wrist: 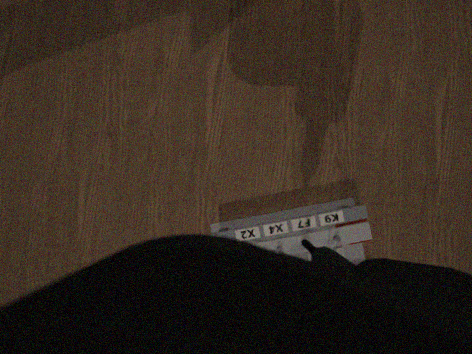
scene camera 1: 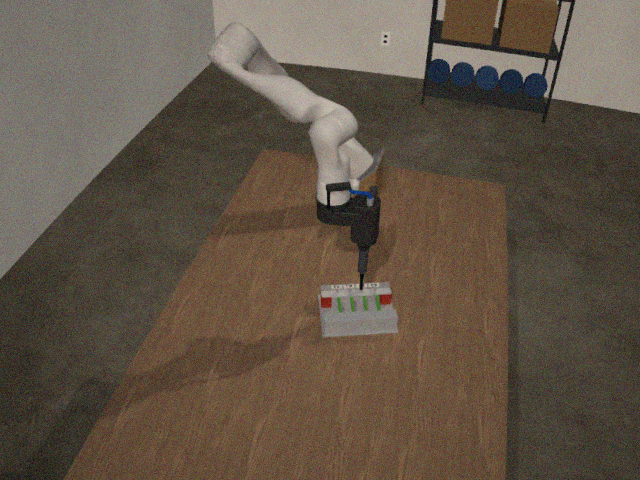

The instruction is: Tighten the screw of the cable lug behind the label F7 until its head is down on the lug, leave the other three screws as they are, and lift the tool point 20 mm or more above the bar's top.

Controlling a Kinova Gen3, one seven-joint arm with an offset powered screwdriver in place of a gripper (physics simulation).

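Places are measured from the arm's base along level axes (x ahead, y left, z up), in metres.
Where they show: hand, its tool point: (wrist: 304, 242) (scene camera 1: 361, 289); arm's base, origin of its link: (scene camera 1: 362, 168).
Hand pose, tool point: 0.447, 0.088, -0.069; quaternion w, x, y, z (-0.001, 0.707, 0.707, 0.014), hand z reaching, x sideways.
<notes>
Each offset is from my tool point to the top centre of the thing, as dx, dy, dz. "spot": to the spot under its first point. Level surfaces: height alone.
My screwdriver {-0.001, -0.001, +0.064} (scene camera 1: 361, 288) (wrist: 305, 242) points down over the terminal bar {spot: -0.013, +0.053, -0.005} (scene camera 1: 382, 291) (wrist: 356, 232); it has no fingers. In the wrist view its dark tip shows just behind the label F7 {-0.020, -0.003, -0.004} (wrist: 303, 223), between two small screws, one behind K9 {-0.010, +0.035, +0.003} (wrist: 336, 238) and one behind X4 {+0.011, -0.026, +0.003} (wrist: 280, 246). The F7 screw cannot be made out at the tip. I cannot tell the tip's exact height or whether it touches anything. The label K9 {-0.031, +0.027, -0.004} (wrist: 331, 217) is right of F7; X4 (wrist: 276, 229) and X2 {spot: +0.000, -0.064, -0.005} (wrist: 247, 233) are left. The dark tool body hides part of the bar.
The bar stands on a grey block {spot: +0.103, +0.020, -0.017} (scene camera 1: 360, 325) on the wooden table {dz -0.047} (scene camera 1: 439, 361) (wrist: 125, 165). Red end pieces (scene camera 1: 326, 302) (scene camera 1: 385, 299) flank several green strips {spot: +0.054, -0.008, +0.003} (scene camera 1: 353, 303). A shelf rack (scene camera 1: 428, 72) with boxes and blue round things stands by the far wall.
</notes>
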